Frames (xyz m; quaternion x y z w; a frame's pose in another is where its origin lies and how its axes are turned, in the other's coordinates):
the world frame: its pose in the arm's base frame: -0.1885 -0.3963 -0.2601 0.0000 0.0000 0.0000 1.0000
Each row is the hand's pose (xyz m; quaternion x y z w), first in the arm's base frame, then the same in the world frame.
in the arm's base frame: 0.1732 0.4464 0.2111 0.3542 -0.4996 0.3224 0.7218
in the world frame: 0.3617 0.8427 0.4712 0.3542 -0.4996 0.3224 0.7218
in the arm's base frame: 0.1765 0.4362 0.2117 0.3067 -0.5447 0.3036 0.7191
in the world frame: 0.3650 0.8325 0.4718 0.3067 -0.5447 0.3036 0.7191
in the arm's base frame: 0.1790 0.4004 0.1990 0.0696 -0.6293 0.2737 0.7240
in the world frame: 0.3675 0.7967 0.4591 0.0696 -0.6293 0.2737 0.7240
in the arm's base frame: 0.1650 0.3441 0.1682 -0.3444 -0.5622 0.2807 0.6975
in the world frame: 0.3535 0.7404 0.4283 -0.3444 -0.5622 0.2807 0.6975
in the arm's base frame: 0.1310 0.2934 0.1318 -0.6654 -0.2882 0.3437 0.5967
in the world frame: 0.3195 0.6897 0.3919 -0.6654 -0.2882 0.3437 0.5967
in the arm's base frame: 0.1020 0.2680 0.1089 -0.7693 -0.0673 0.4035 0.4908
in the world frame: 0.2905 0.6643 0.3690 -0.7693 -0.0673 0.4035 0.4908
